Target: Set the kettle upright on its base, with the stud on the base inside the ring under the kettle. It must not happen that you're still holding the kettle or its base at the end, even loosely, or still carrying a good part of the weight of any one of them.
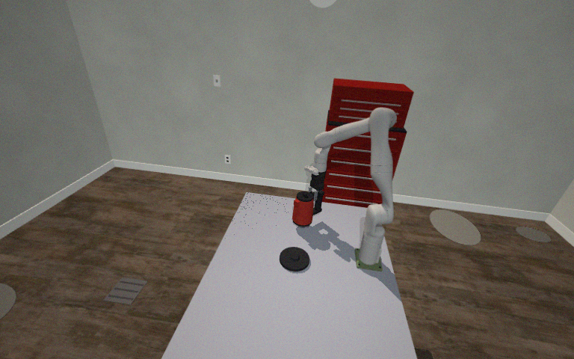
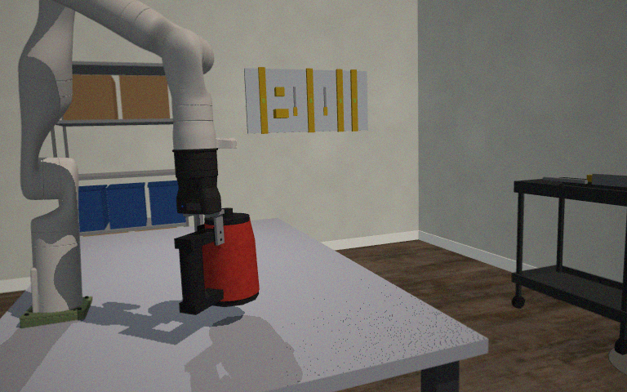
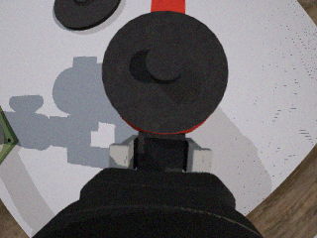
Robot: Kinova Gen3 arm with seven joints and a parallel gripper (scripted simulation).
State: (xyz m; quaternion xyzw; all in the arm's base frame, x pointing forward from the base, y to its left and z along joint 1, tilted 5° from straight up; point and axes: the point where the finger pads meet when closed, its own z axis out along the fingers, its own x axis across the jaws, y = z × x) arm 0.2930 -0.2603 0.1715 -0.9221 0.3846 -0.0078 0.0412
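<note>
My gripper is now 50 mm above the red kettle, 20 mm to the right of it and 20 mm short of it. Round my hand: round black base 310 mm to the left, 180 mm below, 70 mm ahead.
</note>
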